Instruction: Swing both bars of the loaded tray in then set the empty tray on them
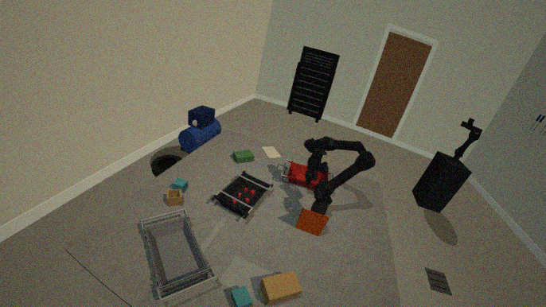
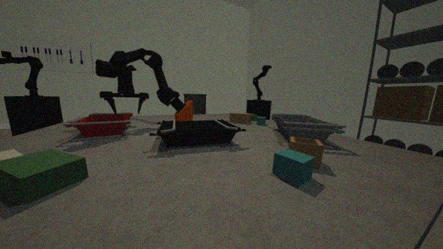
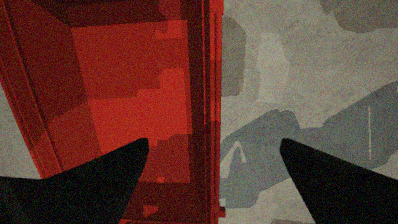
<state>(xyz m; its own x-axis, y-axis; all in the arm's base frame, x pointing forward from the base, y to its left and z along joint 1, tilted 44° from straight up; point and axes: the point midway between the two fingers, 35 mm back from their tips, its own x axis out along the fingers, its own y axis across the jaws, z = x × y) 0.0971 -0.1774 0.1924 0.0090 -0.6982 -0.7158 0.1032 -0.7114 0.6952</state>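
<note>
Now: gripper tip 80 mm to the left of the red tray and 30 mm above it. Round my gripper tip: pale flat card (310 mm ahead, 270 mm to the right, 70 mm below).
</note>
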